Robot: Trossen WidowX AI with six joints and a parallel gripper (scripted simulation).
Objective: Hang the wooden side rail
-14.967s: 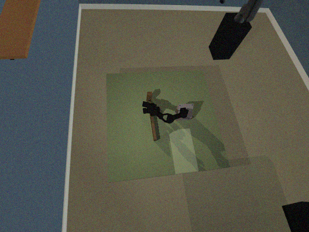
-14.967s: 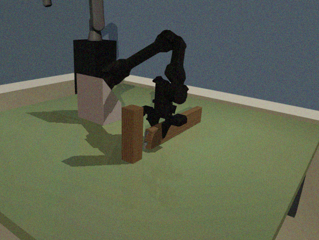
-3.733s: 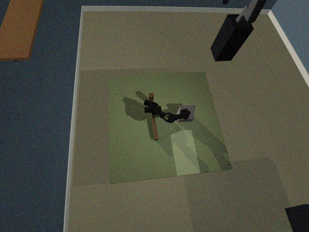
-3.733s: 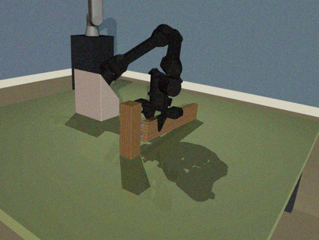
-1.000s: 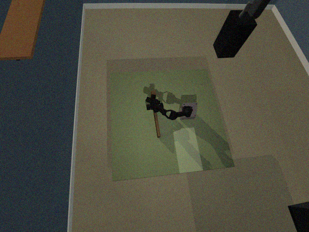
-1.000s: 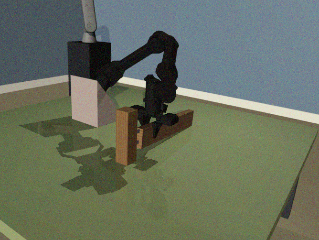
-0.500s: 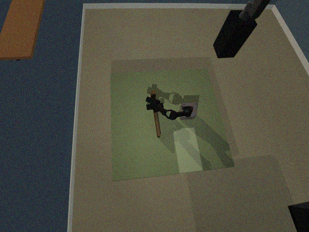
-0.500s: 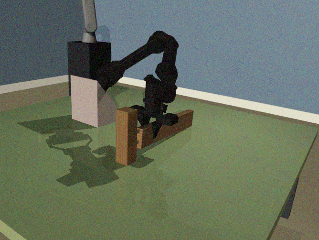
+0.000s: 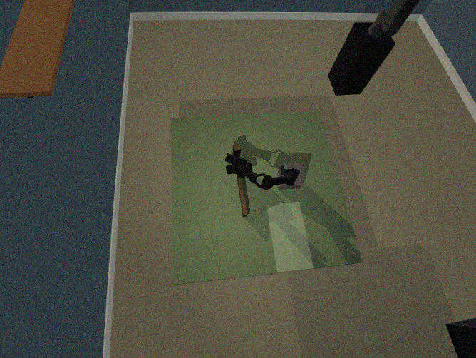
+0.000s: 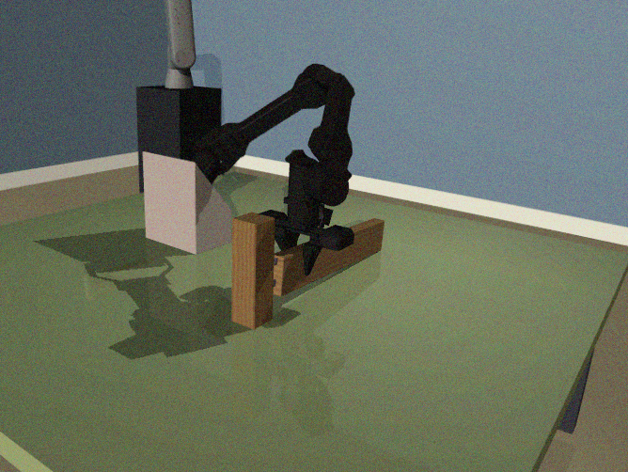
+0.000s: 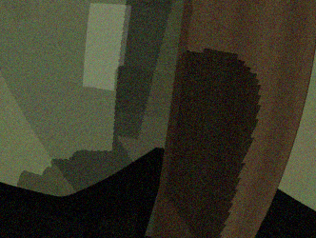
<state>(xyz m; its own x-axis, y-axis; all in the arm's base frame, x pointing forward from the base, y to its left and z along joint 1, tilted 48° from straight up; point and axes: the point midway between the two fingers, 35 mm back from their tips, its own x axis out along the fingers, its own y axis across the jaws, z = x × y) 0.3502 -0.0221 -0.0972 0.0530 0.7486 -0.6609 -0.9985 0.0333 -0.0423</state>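
My gripper tip is 14 cm to the left of the wooden headboard post and 4 cm below it.
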